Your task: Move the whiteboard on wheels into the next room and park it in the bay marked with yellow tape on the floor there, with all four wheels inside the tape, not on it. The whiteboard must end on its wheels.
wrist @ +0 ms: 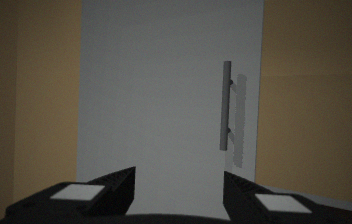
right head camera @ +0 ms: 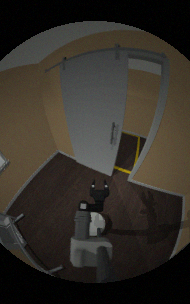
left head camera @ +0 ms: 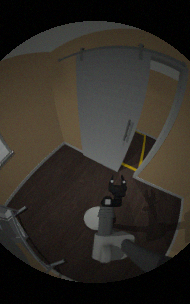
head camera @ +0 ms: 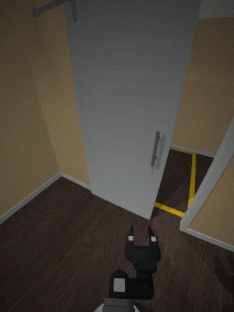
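Seen in the pictures: gripper, fingertip midpoint: (wrist: 178, 184) (right head camera: 99, 178) (left head camera: 116, 174) (head camera: 140, 225); robot's base, origin of the base link: (right head camera: 91, 222) (left head camera: 96, 217).
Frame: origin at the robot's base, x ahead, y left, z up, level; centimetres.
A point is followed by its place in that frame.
Part of what looks like the whiteboard's grey frame (left head camera: 57, 262) (right head camera: 55, 269) shows at the lower left of the left and right head views, with short feet on the floor; its wheels are too small to tell. The bay's yellow tape (head camera: 193, 175) {x 182.8, y -132.4, z -2.6 cm} (left head camera: 129, 166) {x 111.4, y -69.4, z -2.5 cm} (right head camera: 137, 150) {x 177.7, y -130.3, z -2.7 cm} shows on the floor beyond the doorway, partly hidden by the door and the door frame. My gripper (head camera: 141, 228) {x 39.7, y -9.2, z 94.0 cm} (left head camera: 118, 177) {x 39.7, y -9.2, z 94.0 cm} (right head camera: 99, 183) (wrist: 178, 184) {x 39.7, y -9.2, z 94.0 cm} is open and empty, in front of the door and apart from it, and not near the whiteboard.
A grey sliding door (head camera: 125, 100) {x 113.1, y -1.5, z 134.5 cm} (left head camera: 107, 100) {x 114.1, y 0.5, z 131.1 cm} (right head camera: 92, 110) {x 112.9, y -1.8, z 125.0 cm} (wrist: 150, 90) {x 115.7, y 3.7, z 107.2 cm} with a bar handle (head camera: 156, 149) {x 93.9, y -26.0, z 102.9 cm} (wrist: 225, 105) {x 93.9, y -24.9, z 101.5 cm} hangs from a rail and covers part of the doorway. The white door frame (head camera: 210, 177) {x 83.9, y -71.8, z 84.0 cm} stands at its right. Tan walls meet at the left.
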